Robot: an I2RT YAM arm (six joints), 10 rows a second.
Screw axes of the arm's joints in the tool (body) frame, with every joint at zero. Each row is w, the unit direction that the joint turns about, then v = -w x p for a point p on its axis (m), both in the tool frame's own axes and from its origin. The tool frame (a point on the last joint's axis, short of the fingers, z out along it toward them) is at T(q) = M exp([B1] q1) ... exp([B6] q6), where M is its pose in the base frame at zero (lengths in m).
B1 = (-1, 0, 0, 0.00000, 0.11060, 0.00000)
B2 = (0, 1, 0, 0.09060, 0.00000, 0.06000)
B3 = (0, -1, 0, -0.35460, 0.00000, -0.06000)
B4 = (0, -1, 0, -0.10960, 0.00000, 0.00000)
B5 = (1, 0, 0, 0.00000, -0.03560, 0.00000)
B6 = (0, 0, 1, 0.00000, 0.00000, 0.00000)
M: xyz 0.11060 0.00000 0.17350 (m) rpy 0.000 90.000 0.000 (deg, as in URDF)
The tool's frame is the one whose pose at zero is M.
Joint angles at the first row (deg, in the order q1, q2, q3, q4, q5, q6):
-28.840 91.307 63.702 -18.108 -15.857 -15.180
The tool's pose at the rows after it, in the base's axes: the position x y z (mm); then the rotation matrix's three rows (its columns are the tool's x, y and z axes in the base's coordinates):
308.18 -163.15 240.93; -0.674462 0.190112 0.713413; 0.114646 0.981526 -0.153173; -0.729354 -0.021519 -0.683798
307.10 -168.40 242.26; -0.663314 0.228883 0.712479; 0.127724 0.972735 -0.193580; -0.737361 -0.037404 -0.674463
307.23 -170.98 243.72; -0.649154 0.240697 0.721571; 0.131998 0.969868 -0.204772; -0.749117 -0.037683 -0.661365
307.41 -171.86 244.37; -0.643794 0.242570 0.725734; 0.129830 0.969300 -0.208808; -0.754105 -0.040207 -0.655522
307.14 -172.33 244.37; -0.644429 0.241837 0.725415; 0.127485 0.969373 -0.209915; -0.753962 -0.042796 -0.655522
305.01 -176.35 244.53; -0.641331 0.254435 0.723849; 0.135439 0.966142 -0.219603; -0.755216 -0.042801 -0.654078
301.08 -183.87 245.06; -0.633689 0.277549 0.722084; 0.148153 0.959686 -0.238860; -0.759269 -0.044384 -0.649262
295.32 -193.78 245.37; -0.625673 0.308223 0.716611; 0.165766 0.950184 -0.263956; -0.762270 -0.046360 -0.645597
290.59 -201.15 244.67; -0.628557 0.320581 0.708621; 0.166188 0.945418 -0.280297; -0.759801 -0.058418 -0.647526
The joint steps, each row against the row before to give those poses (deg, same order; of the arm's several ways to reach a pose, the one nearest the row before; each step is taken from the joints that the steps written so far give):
-0.307 0.000 -0.001 1.290 3.518 1.661
-0.677 0.001 0.001 1.070 1.596 0.634
-0.350 0.000 0.001 1.050 0.044 0.415
-0.109 0.001 0.000 0.458 0.000 -0.021
-0.088 -0.002 -0.001 0.000 -0.001 -0.198
-0.742 0.000 0.001 0.109 -0.020 0.023
-1.377 0.000 -0.001 0.371 -0.023 0.000
-1.858 0.022 0.000 0.307 0.000 -0.044
-1.422 0.110 0.000 -0.044 -0.022 -0.984

